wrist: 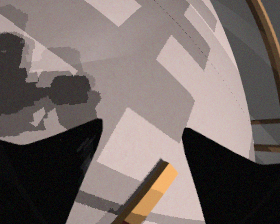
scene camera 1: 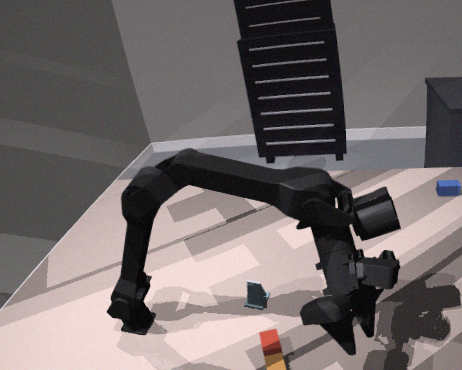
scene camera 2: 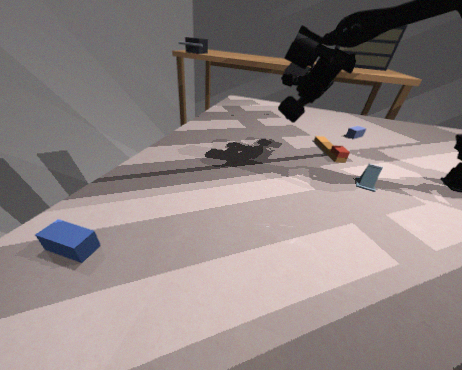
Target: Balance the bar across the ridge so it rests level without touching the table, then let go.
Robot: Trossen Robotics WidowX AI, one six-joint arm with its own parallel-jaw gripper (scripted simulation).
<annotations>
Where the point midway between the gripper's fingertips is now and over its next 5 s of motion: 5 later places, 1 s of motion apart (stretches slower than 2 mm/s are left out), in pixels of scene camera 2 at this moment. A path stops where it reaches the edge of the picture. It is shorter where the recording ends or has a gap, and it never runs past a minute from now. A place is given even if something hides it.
The gripper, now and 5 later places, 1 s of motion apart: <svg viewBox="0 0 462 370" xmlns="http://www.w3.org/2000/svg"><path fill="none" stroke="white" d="M293 112L336 121L327 145L329 138L338 116L357 127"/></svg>
</annotations>
